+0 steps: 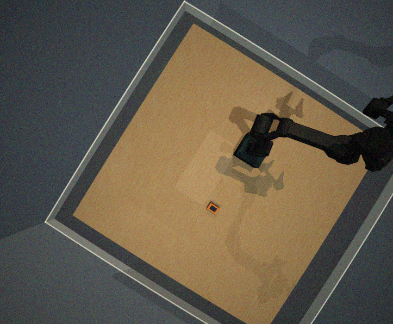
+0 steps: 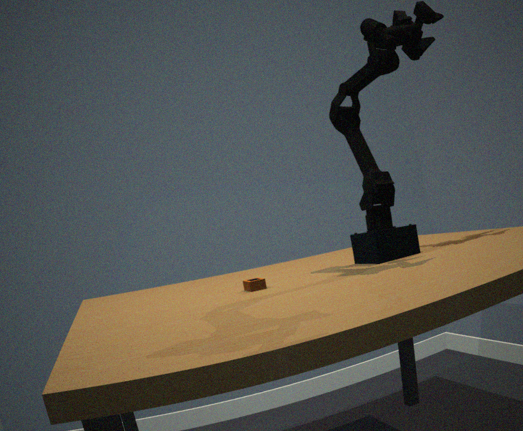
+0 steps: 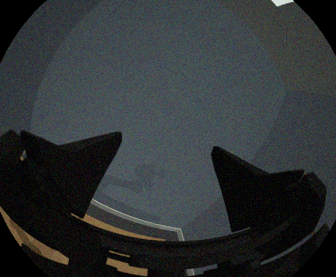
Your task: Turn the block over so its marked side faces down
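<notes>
Right now my gripper tip is 630 mm short of the orange-brown block, 130 mm to the left of it and 600 mm above it.
</notes>
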